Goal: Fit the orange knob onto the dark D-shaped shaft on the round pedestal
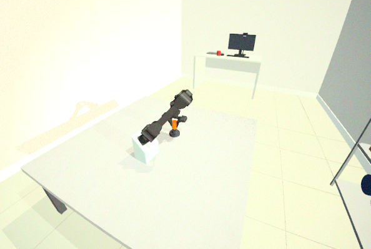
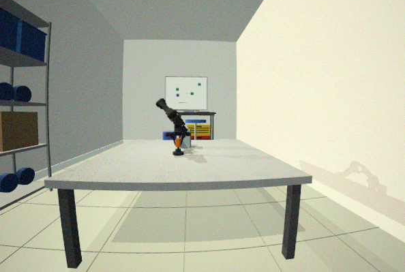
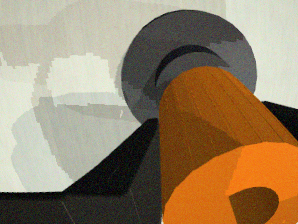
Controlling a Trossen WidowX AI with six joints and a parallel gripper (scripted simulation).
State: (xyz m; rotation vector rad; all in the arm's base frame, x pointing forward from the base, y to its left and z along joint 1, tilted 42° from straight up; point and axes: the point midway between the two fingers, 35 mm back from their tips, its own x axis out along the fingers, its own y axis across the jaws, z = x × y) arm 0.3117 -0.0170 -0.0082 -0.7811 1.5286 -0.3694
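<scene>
Right now my gripper tip is 20 mm below the orange knob. Round my gripper tip: pedestal 40 mm below.
</scene>
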